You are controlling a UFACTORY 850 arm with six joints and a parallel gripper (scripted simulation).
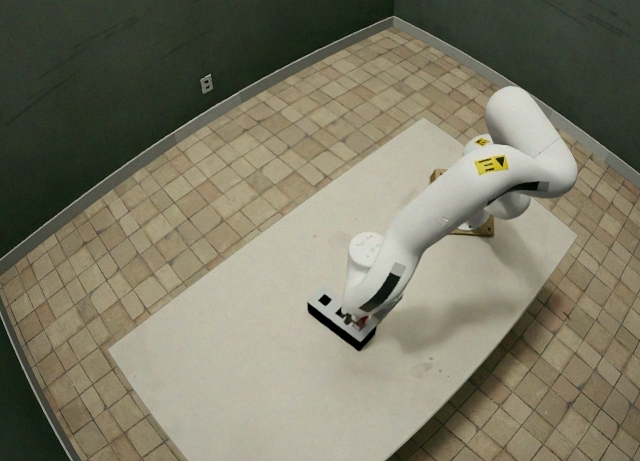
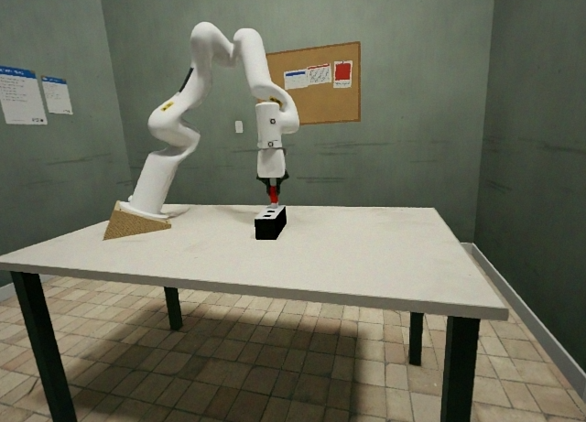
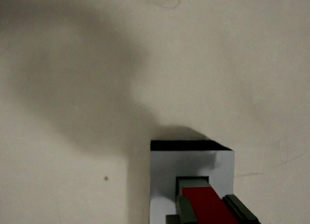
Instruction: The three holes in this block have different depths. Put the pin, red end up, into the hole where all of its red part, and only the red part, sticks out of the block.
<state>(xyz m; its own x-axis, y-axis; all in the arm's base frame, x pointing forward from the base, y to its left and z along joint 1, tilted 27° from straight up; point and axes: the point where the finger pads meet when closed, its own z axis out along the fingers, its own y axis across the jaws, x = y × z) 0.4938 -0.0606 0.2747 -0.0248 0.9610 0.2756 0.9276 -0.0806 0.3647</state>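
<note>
Now: hand 1 cm above the pin. Also, from my hand: black block (10 cm below, 6 cm to the right).
</note>
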